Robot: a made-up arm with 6 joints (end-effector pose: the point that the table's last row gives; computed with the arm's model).
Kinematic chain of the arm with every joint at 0, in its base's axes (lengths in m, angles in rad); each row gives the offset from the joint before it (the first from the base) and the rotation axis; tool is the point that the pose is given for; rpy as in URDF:
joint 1: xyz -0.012 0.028 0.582 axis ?
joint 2: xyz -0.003 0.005 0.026 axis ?
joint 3: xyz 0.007 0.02 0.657 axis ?
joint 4: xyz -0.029 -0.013 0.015 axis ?
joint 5: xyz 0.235 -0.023 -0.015 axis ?
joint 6: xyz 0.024 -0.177 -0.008 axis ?
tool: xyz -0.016 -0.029 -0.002 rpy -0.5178 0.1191 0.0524
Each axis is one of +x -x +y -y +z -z.
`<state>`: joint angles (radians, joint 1 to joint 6).
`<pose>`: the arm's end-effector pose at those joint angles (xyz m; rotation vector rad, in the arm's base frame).
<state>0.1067 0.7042 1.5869 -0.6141 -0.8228 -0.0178</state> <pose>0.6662 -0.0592 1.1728 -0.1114 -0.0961 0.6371</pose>
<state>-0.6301 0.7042 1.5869 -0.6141 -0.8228 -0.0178</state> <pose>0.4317 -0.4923 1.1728 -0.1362 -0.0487 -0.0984</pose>
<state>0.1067 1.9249 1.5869 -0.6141 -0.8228 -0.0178</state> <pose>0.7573 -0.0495 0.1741 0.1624 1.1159 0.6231</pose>
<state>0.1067 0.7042 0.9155 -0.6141 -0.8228 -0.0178</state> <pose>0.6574 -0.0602 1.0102 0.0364 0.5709 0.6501</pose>
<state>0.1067 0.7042 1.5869 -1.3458 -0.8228 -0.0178</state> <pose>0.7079 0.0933 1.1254 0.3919 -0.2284 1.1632</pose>
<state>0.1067 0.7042 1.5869 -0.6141 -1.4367 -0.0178</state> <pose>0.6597 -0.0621 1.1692 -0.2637 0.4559 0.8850</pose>
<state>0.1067 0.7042 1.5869 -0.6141 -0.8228 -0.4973</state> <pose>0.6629 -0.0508 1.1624 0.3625 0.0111 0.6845</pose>
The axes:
joint 1: +z
joint 2: +y
joint 3: -y
joint 4: -x
joint 5: -y
joint 6: -x

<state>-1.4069 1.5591 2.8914 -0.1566 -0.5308 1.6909</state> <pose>-0.0755 -0.7156 0.8219 -2.0607 1.1061 -1.5994</pose>
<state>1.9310 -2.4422 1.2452 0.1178 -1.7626 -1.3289</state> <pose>0.3675 -0.4309 0.0023 2.3236 -0.7697 1.9140</pose>
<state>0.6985 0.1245 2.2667 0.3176 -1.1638 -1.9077</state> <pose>0.0693 -0.1367 1.3868 1.5637 -0.5911 1.0571</pose>
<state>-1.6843 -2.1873 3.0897 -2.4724 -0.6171 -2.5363</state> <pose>0.2154 0.4954 0.0315 -0.8975 1.3071 -0.6276</pose>
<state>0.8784 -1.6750 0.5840 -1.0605 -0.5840 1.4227</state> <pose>-0.3737 -0.5438 0.8251 -0.2615 -2.0935 -0.0912</pose>
